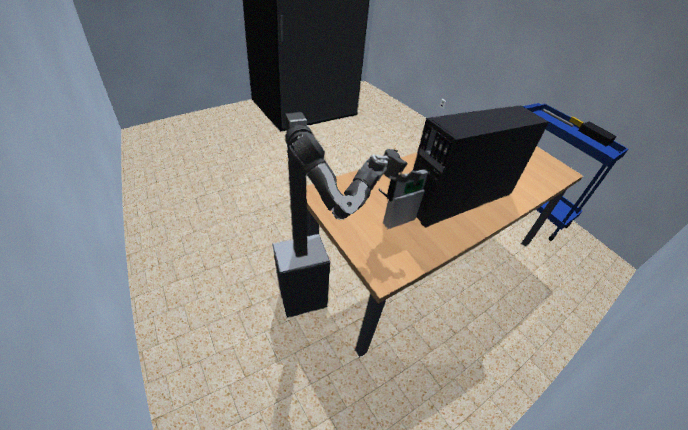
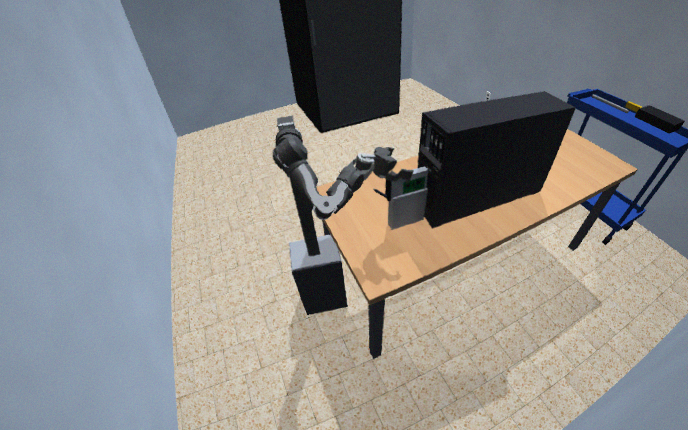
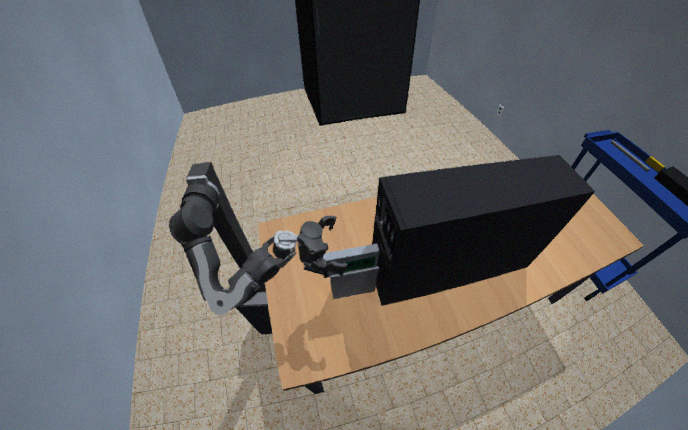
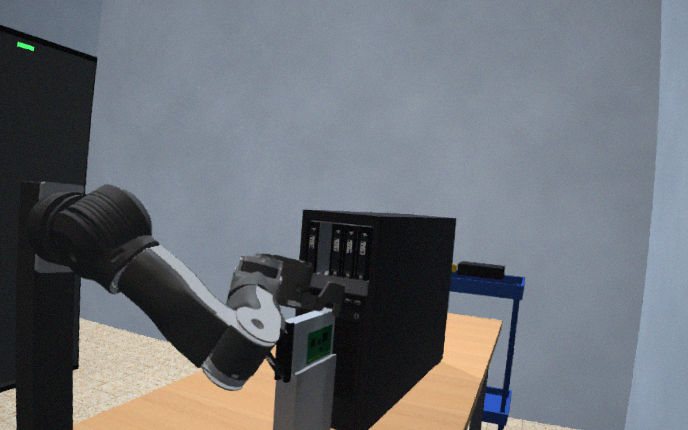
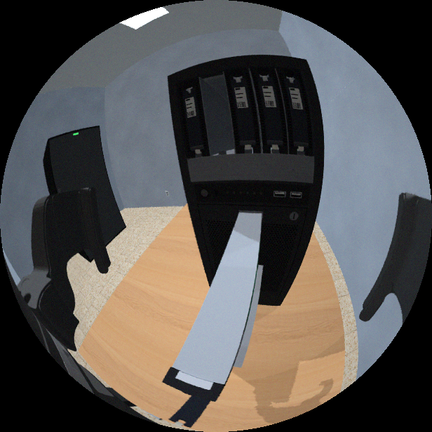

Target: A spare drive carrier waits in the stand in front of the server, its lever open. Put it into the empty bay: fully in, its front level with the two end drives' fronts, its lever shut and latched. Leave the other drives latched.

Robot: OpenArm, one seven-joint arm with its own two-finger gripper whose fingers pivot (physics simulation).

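The spare drive carrier stands upright in the grey stand. Its lever sticks out on the side away from the server. My gripper is open and empty above the carrier's top, with the fingers spread wide to either side. The black server stands behind. Its empty bay is second from the left, with one drive to its left and three to its right, levers apparently shut.
The server and stand are on a wooden table. A tall black cabinet stands at the back. A blue cart with a black box stands beyond the table.
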